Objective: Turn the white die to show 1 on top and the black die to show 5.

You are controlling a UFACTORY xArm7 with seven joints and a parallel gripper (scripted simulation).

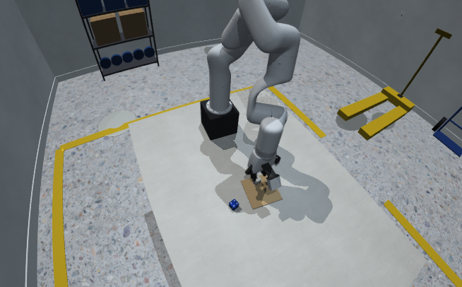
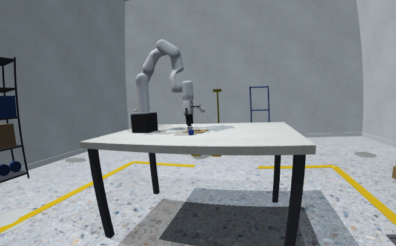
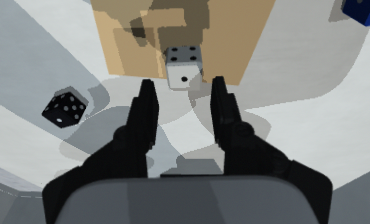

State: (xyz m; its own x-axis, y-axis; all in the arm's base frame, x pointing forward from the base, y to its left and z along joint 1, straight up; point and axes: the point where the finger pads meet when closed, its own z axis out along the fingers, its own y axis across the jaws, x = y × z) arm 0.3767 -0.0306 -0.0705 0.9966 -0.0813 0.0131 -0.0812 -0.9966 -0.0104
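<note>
The white die is 50 mm below my hand. Also, from my hand: black die: 40 mm behind, 150 mm to the left, 60 mm below; blue die: 40 mm ahead, 150 mm to the right, 60 mm below; tan mat: 40 mm ahead, 70 mm below.
</note>
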